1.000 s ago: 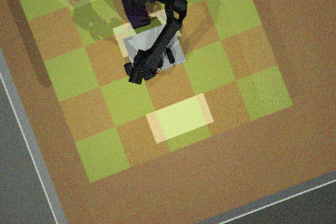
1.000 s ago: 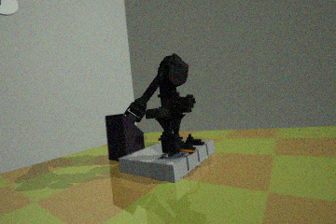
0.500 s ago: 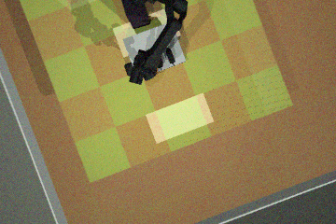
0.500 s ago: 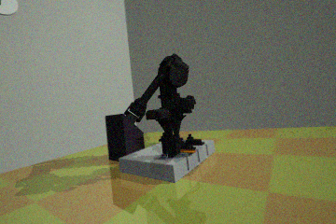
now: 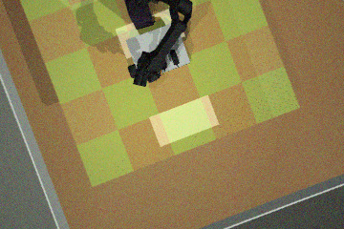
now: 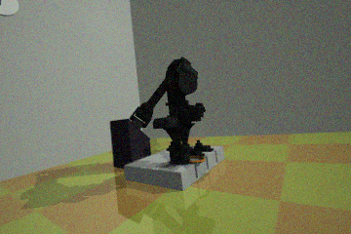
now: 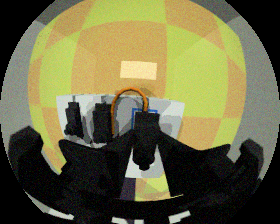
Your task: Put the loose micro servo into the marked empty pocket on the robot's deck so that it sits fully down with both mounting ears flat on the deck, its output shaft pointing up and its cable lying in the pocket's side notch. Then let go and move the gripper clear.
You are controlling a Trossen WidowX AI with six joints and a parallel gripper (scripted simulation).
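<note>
Now: gripper tip 13 cm past the robot deck, 6 cm to the right of it and 7 cm above it.
</note>
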